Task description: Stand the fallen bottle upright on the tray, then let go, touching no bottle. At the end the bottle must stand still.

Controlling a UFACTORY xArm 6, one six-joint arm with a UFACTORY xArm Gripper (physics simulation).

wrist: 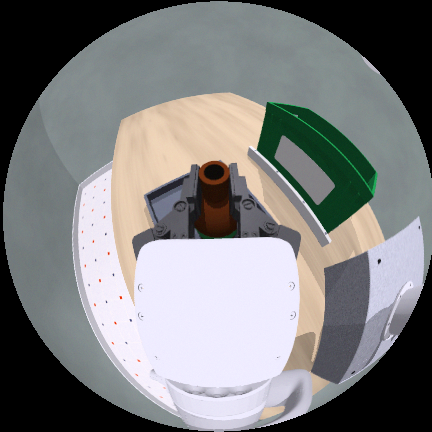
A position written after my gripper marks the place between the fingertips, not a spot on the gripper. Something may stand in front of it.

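Note:
My gripper [214,173] is visible, together with a brown bottle [215,221] and a rail [303,209].

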